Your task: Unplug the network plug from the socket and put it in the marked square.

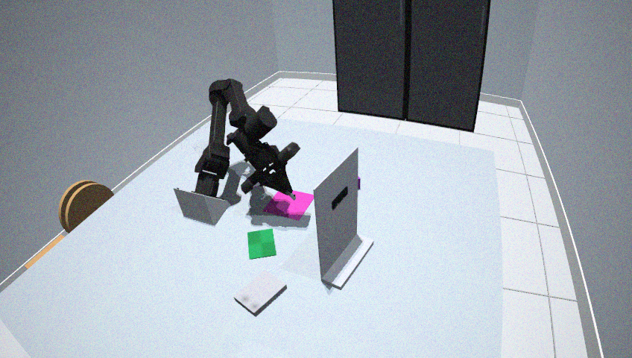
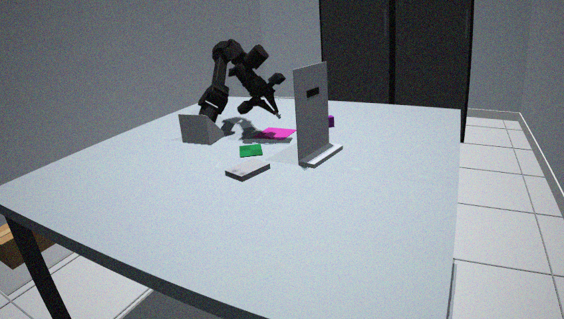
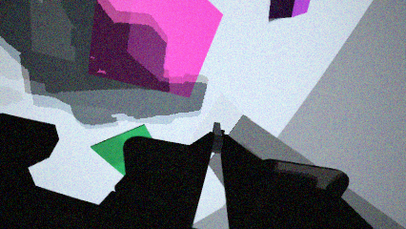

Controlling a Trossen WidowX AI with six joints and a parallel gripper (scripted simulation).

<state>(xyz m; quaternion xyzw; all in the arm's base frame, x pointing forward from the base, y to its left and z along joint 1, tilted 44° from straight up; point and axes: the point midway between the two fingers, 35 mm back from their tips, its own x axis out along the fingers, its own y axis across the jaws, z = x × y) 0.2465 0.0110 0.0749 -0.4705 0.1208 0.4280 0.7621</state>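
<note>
My gripper tip is 5 cm past the magenta square, 6 cm to the right of it and 9 cm above it. Round my gripper tip: grey upright panel (18 cm ahead, 9 cm to the right, 3 cm above); then flat grey slab (4 cm ahead, 26 cm to the right, 9 cm below); then network plug (right at my gripper tip).
</note>
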